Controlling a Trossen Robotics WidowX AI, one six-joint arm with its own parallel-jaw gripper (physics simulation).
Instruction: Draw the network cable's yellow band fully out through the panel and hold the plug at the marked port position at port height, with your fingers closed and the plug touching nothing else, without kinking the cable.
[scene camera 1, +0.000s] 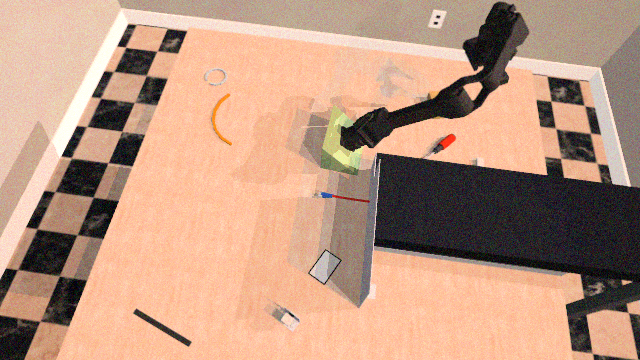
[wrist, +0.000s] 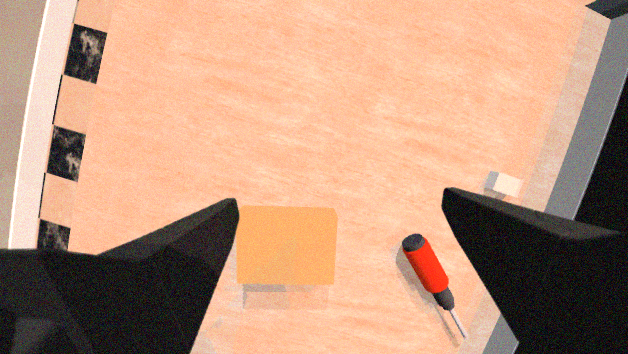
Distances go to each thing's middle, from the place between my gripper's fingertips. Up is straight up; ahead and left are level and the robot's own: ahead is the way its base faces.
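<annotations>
There is the tan block (wrist: 274, 244), and my gripper is 80 mm to the left of it, 10 mm past it and 140 mm above it. The red screwdriver (wrist: 417, 249) is 170 mm ahead of my hand, 100 mm to the right of it and 140 mm below it.
</annotations>
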